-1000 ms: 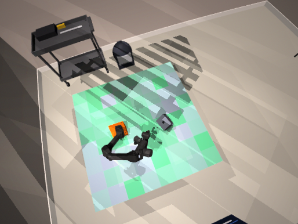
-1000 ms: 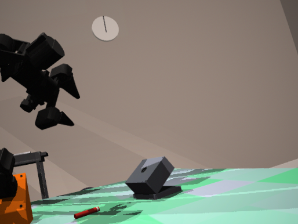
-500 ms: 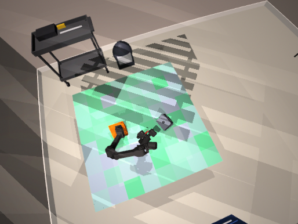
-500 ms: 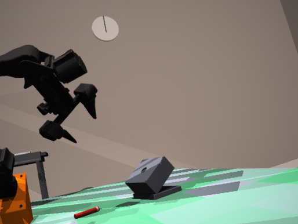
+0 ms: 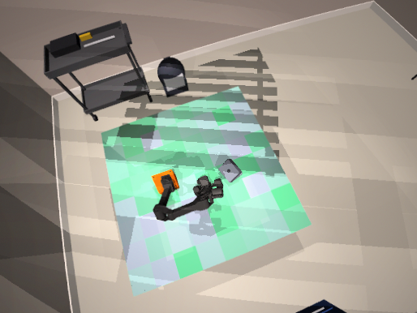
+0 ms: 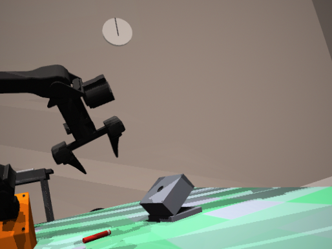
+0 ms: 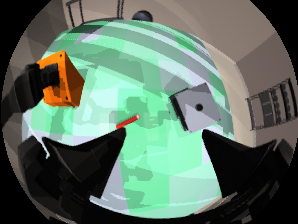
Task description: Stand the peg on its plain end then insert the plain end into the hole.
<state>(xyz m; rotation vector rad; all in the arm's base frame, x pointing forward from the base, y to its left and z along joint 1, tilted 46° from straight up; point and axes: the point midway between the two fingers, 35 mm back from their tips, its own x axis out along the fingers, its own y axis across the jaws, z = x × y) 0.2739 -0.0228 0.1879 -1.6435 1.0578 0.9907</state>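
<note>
Now: the red peg 30 mm behind my gripper tip, 40 mm to the left of it and 180 mm below it. From my gripper tip the other things lie so: sloped panel: 170 mm ahead, 70 mm to the left, 120 mm below.
</note>
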